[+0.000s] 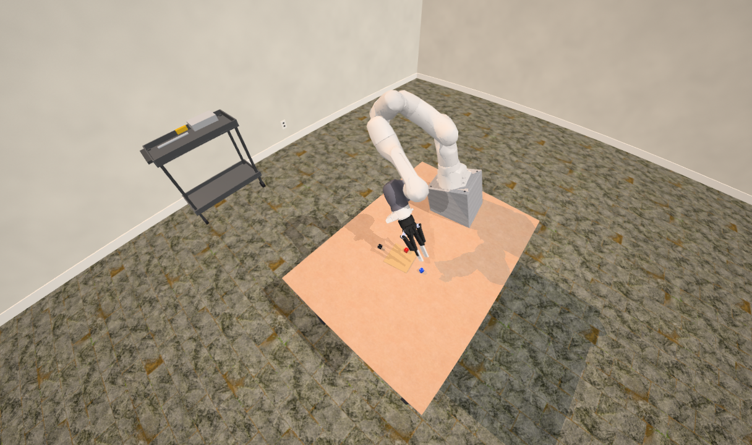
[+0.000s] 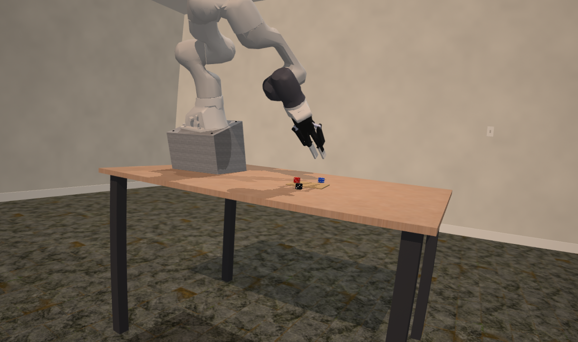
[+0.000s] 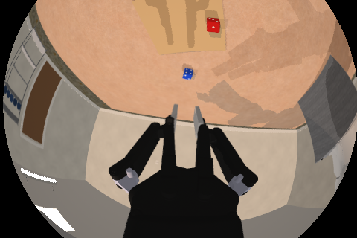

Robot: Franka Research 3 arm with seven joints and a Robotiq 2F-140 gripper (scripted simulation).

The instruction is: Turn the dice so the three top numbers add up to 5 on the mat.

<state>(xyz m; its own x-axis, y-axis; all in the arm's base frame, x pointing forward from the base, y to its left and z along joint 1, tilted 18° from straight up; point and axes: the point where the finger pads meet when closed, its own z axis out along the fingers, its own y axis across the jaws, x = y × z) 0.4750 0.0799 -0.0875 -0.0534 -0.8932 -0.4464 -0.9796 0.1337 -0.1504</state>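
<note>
The blue die lies 20 mm ahead of my hand, 30 mm to the left of it and 120 mm below it. The rest, counted from my hand: black die 30 mm ahead, 240 mm to the right, 120 mm below; tan mat 10 mm ahead, 110 mm to the right, 130 mm below; red die 40 mm behind, 110 mm to the right, 120 mm below.
</note>
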